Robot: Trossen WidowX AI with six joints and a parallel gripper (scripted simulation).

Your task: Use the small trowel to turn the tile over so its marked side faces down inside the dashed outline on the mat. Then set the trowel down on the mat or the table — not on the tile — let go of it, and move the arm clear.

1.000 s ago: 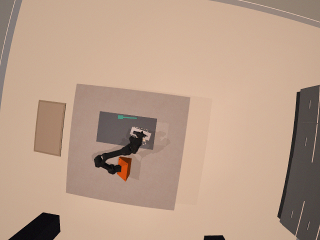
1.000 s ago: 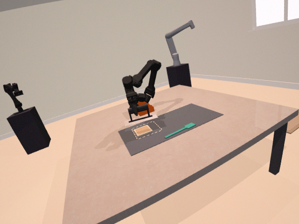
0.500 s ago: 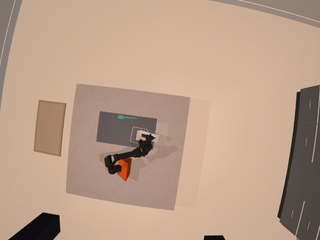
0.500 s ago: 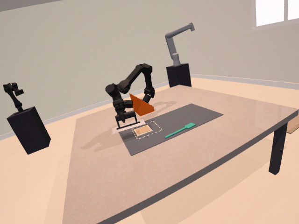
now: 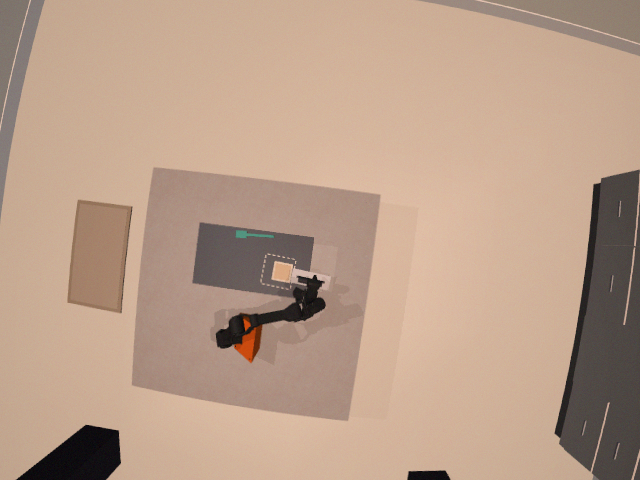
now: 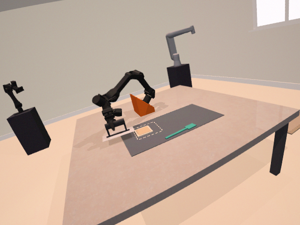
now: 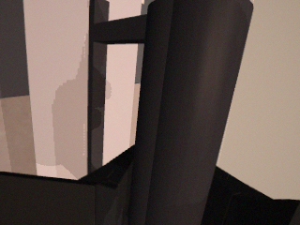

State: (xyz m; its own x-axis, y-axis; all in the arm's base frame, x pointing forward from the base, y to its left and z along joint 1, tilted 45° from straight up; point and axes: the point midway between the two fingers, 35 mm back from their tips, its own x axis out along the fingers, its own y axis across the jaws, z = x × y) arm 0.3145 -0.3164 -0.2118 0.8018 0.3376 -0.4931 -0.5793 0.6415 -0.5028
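My gripper tip is now 350 mm to the right of the dark mat, 110 mm above it and 50 mm short of it. Round my gripper tip: cream tile 180 mm to the left, 90 mm below; then green trowel 360 mm to the left, 190 mm ahead, 90 mm below.
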